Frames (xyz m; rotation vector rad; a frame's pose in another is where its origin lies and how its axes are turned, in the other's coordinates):
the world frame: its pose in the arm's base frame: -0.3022 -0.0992 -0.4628 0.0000 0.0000 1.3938
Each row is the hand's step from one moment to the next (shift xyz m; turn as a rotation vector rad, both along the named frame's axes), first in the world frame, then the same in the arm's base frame.
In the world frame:
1: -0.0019 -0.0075 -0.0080 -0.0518 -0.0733 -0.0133
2: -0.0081 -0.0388 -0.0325 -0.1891 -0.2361 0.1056
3: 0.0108 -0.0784 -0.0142 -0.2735 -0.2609 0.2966
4: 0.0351 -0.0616 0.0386 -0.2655 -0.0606 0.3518
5: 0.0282 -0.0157 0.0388 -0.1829 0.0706 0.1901
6: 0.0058 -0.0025 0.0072 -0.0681 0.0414 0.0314
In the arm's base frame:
1: 0.0070 -0.0032 -0.0080 0.0630 -0.0639 -0.0133
2: 0.0368 -0.0148 -0.0325 0.1991 -0.2277 0.1056
3: 0.0791 -0.0032 -0.0142 0.2087 -0.3152 0.2966
4: 0.0668 0.0237 0.0386 0.0129 -0.2720 0.3518
5: 0.0204 0.0250 0.0388 -0.1017 -0.1676 0.1901
6: 0.0035 0.0053 0.0072 -0.0527 -0.0597 0.0314

